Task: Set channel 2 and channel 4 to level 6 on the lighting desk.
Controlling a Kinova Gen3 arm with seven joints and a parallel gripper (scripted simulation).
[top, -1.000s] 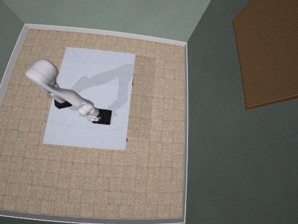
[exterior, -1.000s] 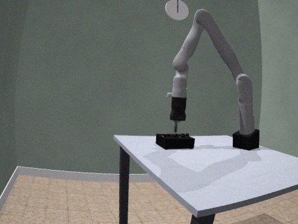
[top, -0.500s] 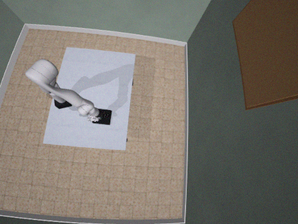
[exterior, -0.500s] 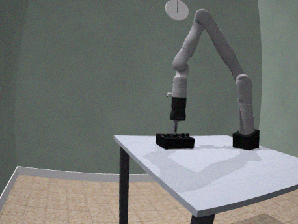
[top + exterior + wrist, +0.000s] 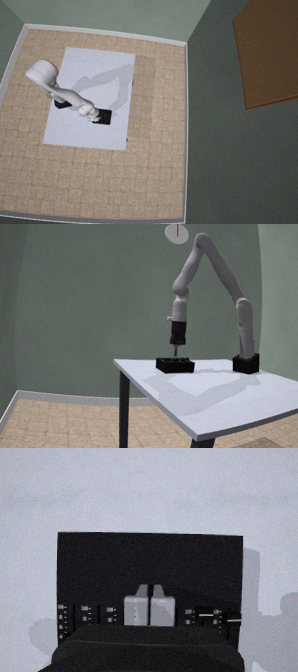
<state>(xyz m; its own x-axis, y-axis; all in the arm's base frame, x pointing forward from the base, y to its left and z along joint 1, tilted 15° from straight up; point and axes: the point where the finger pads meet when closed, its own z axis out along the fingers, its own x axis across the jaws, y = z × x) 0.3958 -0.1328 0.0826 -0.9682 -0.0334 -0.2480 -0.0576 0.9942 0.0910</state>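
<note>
The channel 4 cap lies 30 mm below my hand and 20 mm to the left of it. From my hand the other things lie so: channel 2 cap: 40 mm ahead, 30 mm to the left, 30 mm below; channel 3 cap: 60 mm to the left, 30 mm below, 20 mm ahead; channel 5 cap: 60 mm to the left, 30 mm below, 30 mm behind.
</note>
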